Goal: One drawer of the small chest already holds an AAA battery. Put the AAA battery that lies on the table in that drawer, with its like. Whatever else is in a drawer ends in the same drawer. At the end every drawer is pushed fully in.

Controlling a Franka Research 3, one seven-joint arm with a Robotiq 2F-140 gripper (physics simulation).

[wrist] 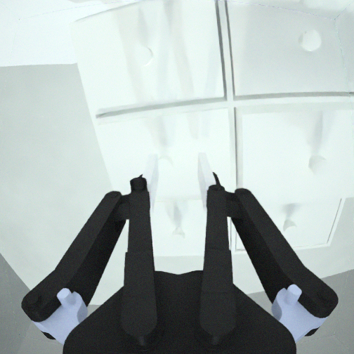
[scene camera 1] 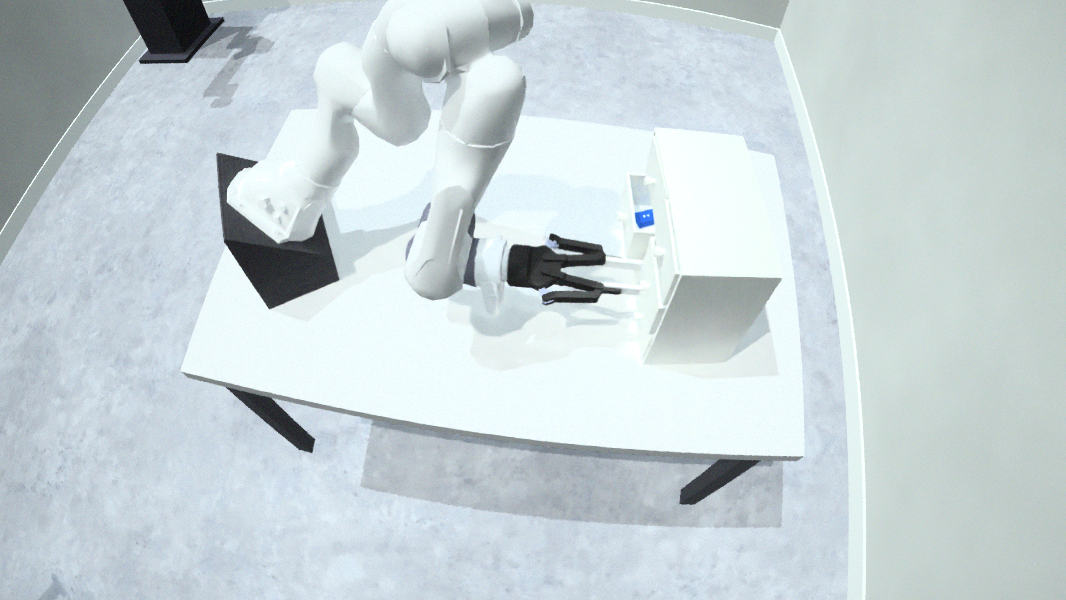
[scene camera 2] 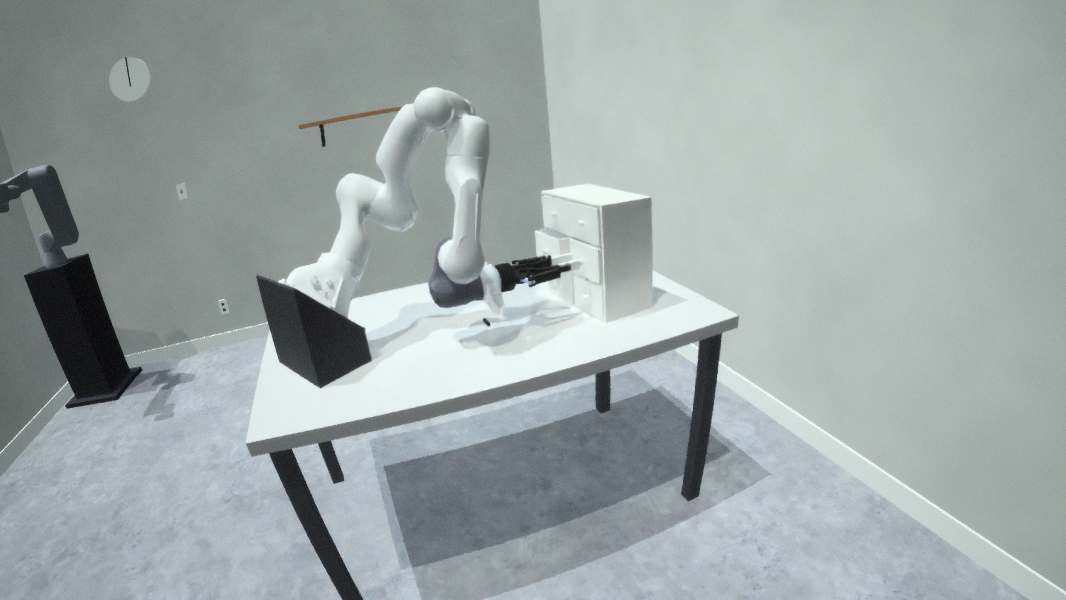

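The AAA battery (scene camera 2: 486,321) is a small dark cylinder lying on the table (scene camera 1: 447,395) (scene camera 2: 417,387); the arm hides it in scene camera 1. The white chest (scene camera 1: 719,201) (scene camera 2: 626,257) has two columns of drawers. Its far middle drawer (scene camera 2: 549,244) is pulled out and holds a blue block (scene camera 1: 644,218). My gripper (scene camera 1: 643,273) (scene camera 2: 573,260) (wrist: 177,164) is partly open and empty, its tips at the near middle drawer (wrist: 122,160), whose knob (wrist: 165,161) shows between them. Whether that drawer is fully in is unclear. The battery inside a drawer does not show.
The black wedge-shaped arm base (scene camera 1: 287,264) (scene camera 2: 320,335) stands at the table's left end. The arm arches over the middle of the table. The pulled-out far drawer projects beside my fingers. The room wall (scene camera 1: 954,298) (scene camera 2: 820,186) is beyond the chest.
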